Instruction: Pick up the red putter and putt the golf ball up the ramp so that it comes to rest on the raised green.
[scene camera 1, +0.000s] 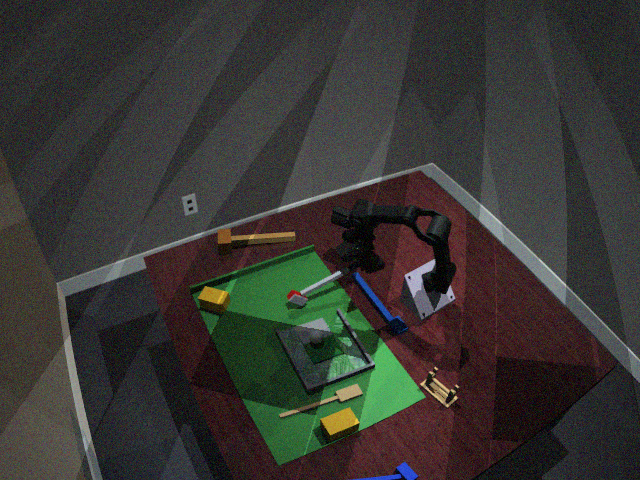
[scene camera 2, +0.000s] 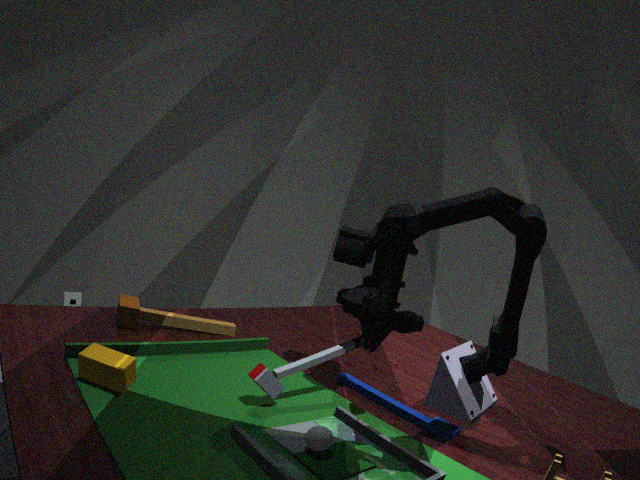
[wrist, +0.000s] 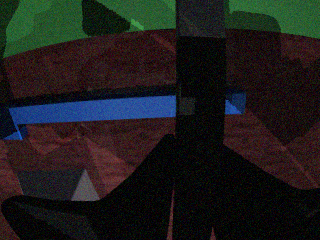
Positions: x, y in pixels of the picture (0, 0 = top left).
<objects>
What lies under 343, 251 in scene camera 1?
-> The gripper.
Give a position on a raised platform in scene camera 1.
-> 328, 347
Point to the gripper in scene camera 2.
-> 368, 350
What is the gripper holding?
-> A red putter.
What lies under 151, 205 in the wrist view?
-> The gripper.
</objects>
